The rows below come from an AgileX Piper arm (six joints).
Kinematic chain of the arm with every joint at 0, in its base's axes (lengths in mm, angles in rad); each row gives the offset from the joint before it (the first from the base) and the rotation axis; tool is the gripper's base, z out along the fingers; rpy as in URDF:
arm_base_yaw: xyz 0 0 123 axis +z
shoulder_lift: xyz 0 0 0 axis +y
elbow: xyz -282.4 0 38.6 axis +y
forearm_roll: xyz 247.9 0 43.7 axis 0.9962 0 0.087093
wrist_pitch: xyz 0 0 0 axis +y
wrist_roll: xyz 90.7 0 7.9 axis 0.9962 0 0.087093
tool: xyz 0 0 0 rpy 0 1.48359 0
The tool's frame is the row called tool.
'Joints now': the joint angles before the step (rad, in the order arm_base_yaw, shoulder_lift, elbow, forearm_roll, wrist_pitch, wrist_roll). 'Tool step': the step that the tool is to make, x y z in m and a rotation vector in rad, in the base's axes. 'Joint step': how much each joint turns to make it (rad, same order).
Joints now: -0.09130 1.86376 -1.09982 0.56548 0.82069 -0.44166
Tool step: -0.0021 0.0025 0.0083 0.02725 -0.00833 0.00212
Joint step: -0.00007 -0.02207 0.00005 0.02695 0.02394 -0.00945
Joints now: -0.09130 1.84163 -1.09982 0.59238 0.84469 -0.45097
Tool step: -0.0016 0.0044 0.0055 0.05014 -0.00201 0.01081
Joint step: 0.00016 -0.01074 -0.00018 0.05388 0.03349 -0.03130
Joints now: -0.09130 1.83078 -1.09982 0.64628 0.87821 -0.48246
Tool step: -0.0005 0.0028 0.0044 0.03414 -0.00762 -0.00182
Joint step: 0.00009 -0.00886 0.00016 0.03916 0.01516 -0.01609
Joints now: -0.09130 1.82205 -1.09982 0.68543 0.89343 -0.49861
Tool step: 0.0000 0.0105 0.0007 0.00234 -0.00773 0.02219
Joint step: 0.03083 -0.00203 0.00088 0.00749 -0.00825 -0.00003
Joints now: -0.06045 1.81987 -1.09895 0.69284 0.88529 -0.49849
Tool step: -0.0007 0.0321 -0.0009 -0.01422 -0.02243 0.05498
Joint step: 0.10035 0.00010 0.00286 0.00005 -0.04828 0.02395
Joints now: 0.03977 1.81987 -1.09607 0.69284 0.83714 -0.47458
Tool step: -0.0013 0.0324 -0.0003 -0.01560 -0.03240 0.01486
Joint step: 0.10424 0.00000 0.00085 -0.00427 -0.07724 0.06096
